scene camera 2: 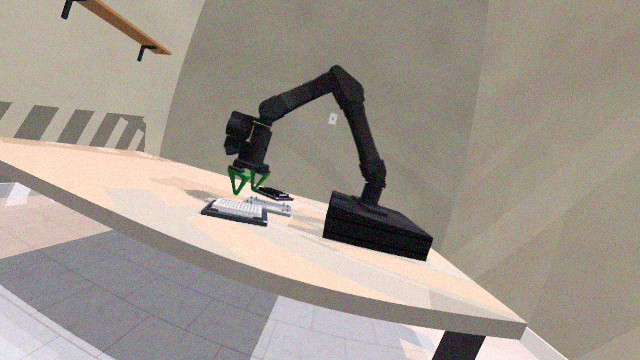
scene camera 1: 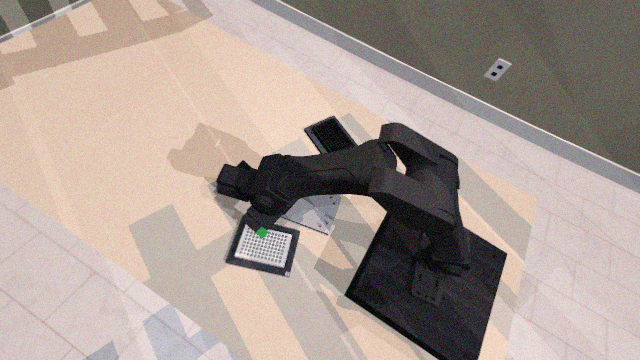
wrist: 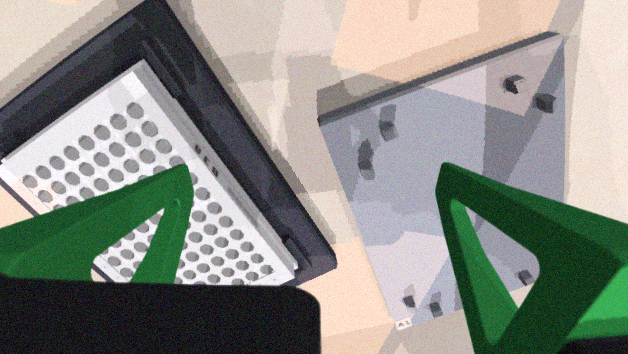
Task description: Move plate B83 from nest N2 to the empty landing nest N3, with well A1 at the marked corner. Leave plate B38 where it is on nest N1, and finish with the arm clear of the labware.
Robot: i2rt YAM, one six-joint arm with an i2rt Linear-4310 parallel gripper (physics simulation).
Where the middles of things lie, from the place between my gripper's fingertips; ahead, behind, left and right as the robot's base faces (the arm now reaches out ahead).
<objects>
The black grid plate (scene camera 1: 332, 137) is 7 cm behind my hand, 31 cm to the right of it and 3 cm below it. Also, from my hand: white well plate (scene camera 1: 272, 249) 1 cm behind, 8 cm to the left, 3 cm below.
</objects>
